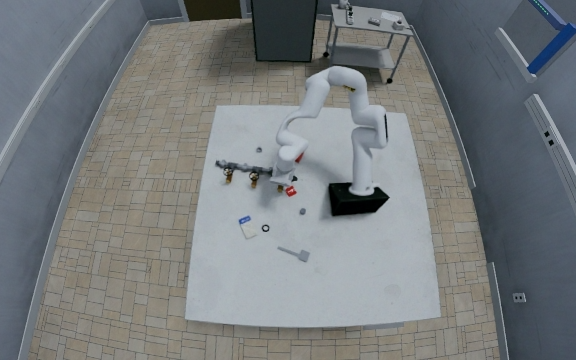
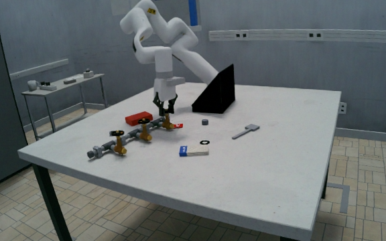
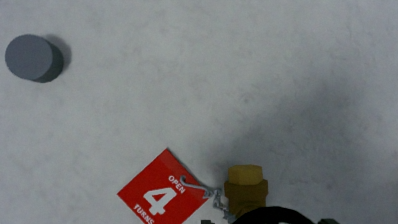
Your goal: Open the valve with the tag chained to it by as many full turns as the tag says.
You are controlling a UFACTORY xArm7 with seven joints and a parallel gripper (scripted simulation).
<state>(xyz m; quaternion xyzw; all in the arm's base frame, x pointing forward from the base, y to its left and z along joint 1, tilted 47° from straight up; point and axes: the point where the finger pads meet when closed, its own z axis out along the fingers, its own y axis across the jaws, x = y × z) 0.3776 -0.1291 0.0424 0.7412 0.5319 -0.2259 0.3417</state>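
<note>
Now: the red tag 4 cm behind my hand, 3 cm to the left of it and 9 cm below it. From my hand the other things lie so: white box 19 cm ahead, 20 cm to the left, 9 cm below; red block 8 cm behind, 21 cm to the right, 8 cm below; grey flat tool 3 cm behind, 36 cm to the left, 9 cm below.
</note>
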